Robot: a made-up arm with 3 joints. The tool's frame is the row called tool.
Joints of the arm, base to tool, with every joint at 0 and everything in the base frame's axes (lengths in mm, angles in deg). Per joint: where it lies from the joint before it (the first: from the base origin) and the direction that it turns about. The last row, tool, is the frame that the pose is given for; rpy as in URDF.
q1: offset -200 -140 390 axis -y
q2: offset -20 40 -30 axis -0.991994 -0.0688 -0.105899
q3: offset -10 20 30 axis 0.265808 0.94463 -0.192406
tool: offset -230 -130 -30 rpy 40.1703 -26.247 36.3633
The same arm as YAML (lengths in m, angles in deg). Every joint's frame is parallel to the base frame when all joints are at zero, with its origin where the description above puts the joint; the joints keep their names.
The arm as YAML. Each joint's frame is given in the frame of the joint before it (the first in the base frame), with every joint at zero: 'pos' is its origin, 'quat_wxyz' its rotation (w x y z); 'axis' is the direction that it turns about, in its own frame. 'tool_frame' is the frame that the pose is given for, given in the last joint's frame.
length_unit: m
angle_unit: deg
joints:
  - joint: q1
    pos: [-0.2, -0.14, 0.39]
    quat_wxyz: [1.0, 0.0, 0.0, 0.0]
    axis: [0.0, -1.0, 0.0]
  - joint: q2
    pos: [-0.02, 0.04, -0.03]
    quat_wxyz: [1.0, 0.0, 0.0, 0.0]
    axis: [-0.991994, -0.0688, -0.105899]
  - joint: q3
    pos: [-0.01, 0.02, 0.03]
    quat_wxyz: [1.0, 0.0, 0.0, 0.0]
    axis: [0.265808, 0.94463, -0.192406]
tool_frame:
  pos: [-0.23, -0.13, -0.03]
  quat_wxyz: [0.844658, 0.384287, -0.098238, 0.35948]

